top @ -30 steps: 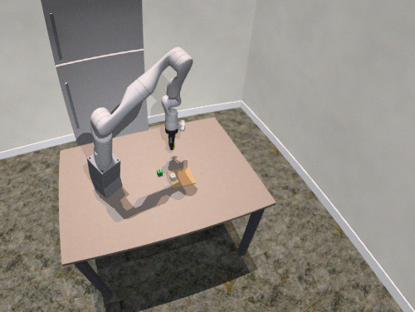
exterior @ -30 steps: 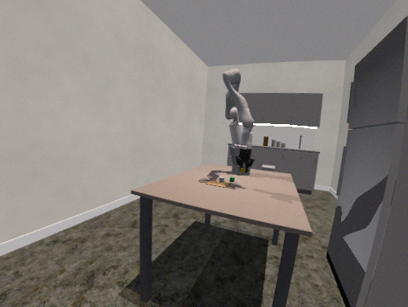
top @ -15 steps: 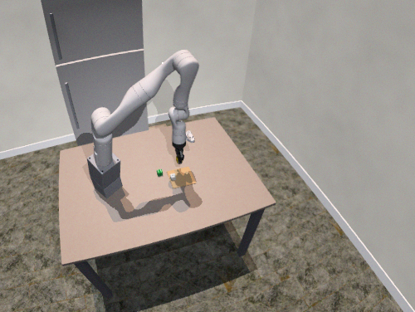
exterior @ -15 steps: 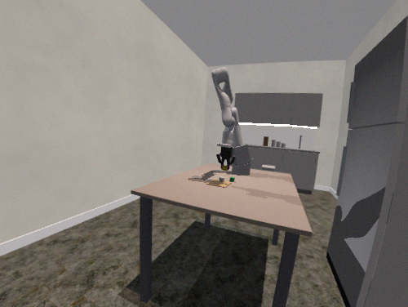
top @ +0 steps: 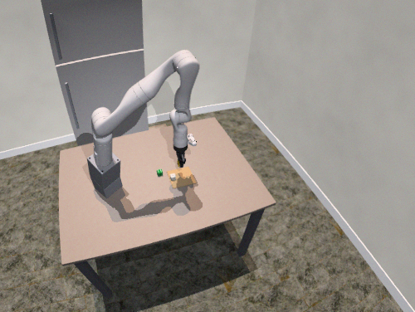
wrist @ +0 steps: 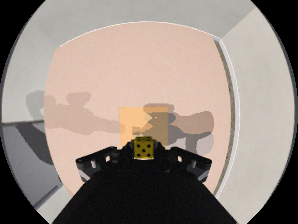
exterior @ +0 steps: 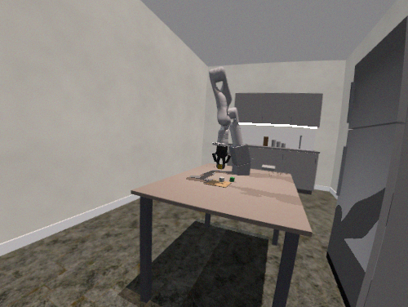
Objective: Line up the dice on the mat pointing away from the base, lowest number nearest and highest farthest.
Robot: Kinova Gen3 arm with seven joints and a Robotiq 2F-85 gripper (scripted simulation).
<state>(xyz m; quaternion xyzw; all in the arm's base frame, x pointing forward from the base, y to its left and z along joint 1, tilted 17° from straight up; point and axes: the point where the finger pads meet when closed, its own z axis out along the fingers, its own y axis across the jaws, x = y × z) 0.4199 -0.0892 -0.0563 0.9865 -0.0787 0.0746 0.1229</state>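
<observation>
My hand is 12 cm above the mat. From my hand the other things lie so: white die 10 cm below, 5 cm behind, 1 cm to the left; green die 11 cm below, 10 cm behind, 8 cm to the left; yellow die right at my hand.
</observation>
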